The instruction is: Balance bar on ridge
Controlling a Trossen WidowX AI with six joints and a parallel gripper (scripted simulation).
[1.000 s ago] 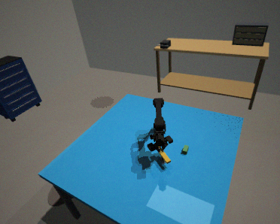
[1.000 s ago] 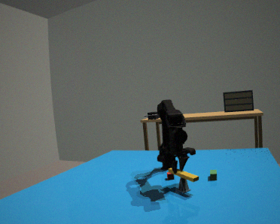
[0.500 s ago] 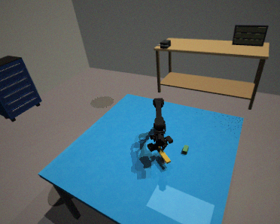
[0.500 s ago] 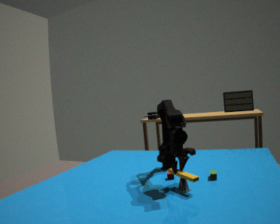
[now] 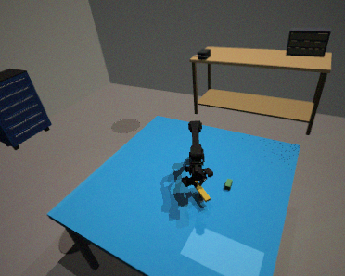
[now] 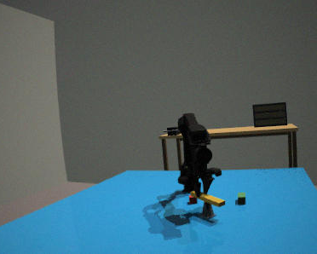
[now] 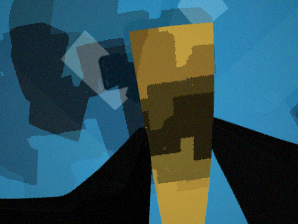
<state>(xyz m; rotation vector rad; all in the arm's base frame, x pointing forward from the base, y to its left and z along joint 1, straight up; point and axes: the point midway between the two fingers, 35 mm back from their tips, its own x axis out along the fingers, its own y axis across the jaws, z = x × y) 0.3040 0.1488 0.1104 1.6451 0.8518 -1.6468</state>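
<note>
The yellow bar is 30 mm to the left of my gripper tip and 20 mm ahead of it. From my gripper tip the other things lie so: small red block 120 mm behind, 80 mm to the right, 60 mm below; then green block 150 mm to the left, 150 mm behind, 60 mm below.
</note>
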